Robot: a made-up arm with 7 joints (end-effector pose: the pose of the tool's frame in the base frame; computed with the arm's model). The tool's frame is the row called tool.
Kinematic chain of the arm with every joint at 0, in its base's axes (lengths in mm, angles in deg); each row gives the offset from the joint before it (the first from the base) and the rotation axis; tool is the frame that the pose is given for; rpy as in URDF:
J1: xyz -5 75 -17 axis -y
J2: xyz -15 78 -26 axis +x
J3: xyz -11 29 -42 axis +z
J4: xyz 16 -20 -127 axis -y
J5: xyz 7 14 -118 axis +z
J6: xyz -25 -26 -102 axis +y
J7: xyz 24 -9 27 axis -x
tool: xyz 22 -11 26 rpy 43.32 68.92 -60.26
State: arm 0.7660 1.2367 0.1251 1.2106 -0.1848 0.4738 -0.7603
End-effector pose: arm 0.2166 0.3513 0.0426 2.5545 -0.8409 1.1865
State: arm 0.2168 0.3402 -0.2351 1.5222 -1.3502 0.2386 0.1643
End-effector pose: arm 0.1931 0.1632 -0.2180 -2.8050 0.3789 -0.0936
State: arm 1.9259 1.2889 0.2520 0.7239 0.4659 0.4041 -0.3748
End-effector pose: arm -0.0042 0.4260 0.1649 0.7281 -0.5351 1.5680
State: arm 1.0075 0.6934 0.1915 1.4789 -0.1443 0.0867 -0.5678
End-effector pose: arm 0.2194 0.2577 0.0561 1.9418 -1.1855 0.8626
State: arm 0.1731 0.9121 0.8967 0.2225 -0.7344 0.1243 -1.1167
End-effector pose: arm 0.0892 0.4537 -0.2386 3.1147 -0.3099 1.5564
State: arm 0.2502 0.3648 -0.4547 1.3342 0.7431 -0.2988 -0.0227
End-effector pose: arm 0.1601 0.1346 -0.1920 1.5706 -0.3978 -0.4799
